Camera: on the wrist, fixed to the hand. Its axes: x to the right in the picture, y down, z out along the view.
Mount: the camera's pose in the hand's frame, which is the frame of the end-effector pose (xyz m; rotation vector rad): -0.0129 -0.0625 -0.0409 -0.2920 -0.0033 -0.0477
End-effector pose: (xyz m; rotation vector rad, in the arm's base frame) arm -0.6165 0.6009 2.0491 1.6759 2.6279 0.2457
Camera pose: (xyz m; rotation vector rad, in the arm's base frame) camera -0.6712 0.5584 2.0798 1.5153 2.4776 0.5920
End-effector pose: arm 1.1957 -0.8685 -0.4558 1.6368 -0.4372 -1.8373
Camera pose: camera 1.2212 -0.8070 -0.4920 1.4554 -0.1234 -1.8402
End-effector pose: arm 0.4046 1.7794 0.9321 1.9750 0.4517 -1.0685
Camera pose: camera 0.3789 1.8502 0.9238 1.7118 0.6192 -0.9746
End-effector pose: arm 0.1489 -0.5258 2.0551 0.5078 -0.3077 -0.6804
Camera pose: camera 0.1245 -0.5446 1.9859 0.2361 -0.1951 -0.7581
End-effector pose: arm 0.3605 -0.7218 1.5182 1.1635 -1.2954 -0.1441
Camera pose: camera 0.4197 -0.7188 1.4710 0.9441 -1.2039 -0.3584
